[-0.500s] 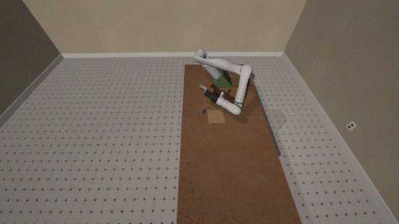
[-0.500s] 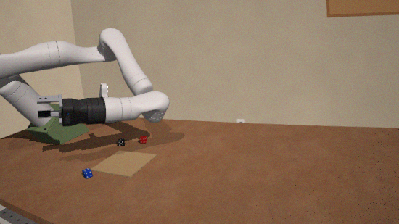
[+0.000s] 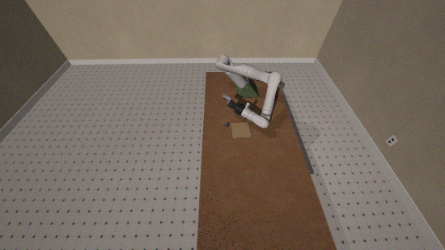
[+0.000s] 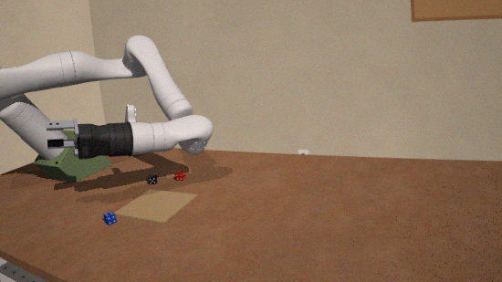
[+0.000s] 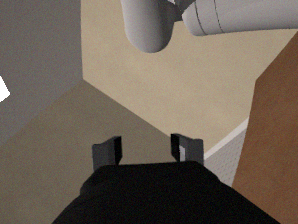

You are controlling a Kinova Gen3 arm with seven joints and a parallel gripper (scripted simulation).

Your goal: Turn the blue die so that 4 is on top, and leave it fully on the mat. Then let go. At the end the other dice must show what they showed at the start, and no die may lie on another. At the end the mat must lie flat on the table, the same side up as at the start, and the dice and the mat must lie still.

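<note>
Now: hand 120 mm short of the blue die, 10 mm to the left of it and 180 mm above it. Round my hand: red die (160 mm ahead, 240 mm to the left, 180 mm below); then tan mat (180 mm ahead, 80 mm to the left, 190 mm below); then black die (100 mm ahead, 210 mm to the left, 180 mm below).
</note>
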